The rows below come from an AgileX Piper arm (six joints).
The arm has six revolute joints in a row. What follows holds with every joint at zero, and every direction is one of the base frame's. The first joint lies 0.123 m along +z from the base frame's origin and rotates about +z. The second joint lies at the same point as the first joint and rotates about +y. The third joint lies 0.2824 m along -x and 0.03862 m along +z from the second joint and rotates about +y. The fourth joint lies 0.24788 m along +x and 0.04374 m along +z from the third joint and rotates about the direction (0.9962, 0, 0.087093). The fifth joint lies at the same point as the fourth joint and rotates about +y. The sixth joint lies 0.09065 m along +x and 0.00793 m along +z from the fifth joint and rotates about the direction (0.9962, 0, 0.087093). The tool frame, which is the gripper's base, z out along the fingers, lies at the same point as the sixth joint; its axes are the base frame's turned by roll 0, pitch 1.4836 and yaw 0 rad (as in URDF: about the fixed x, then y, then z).
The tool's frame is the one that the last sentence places.
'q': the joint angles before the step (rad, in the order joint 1, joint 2, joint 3, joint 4, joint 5, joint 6). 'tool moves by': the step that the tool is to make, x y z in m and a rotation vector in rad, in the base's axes. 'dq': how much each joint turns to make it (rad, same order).
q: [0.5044, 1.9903, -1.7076, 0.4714, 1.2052, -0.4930]
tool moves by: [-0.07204, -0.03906, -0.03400, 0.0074, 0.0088, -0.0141]
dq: [0.0000, -0.2564, 0.5212, 0.0772, -0.2327, -0.1336]
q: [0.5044, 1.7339, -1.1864, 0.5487, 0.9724, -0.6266]
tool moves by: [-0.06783, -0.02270, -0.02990, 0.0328, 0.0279, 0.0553]
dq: [0.0345, -0.1665, 0.3520, 0.1302, -0.1225, -0.1708]
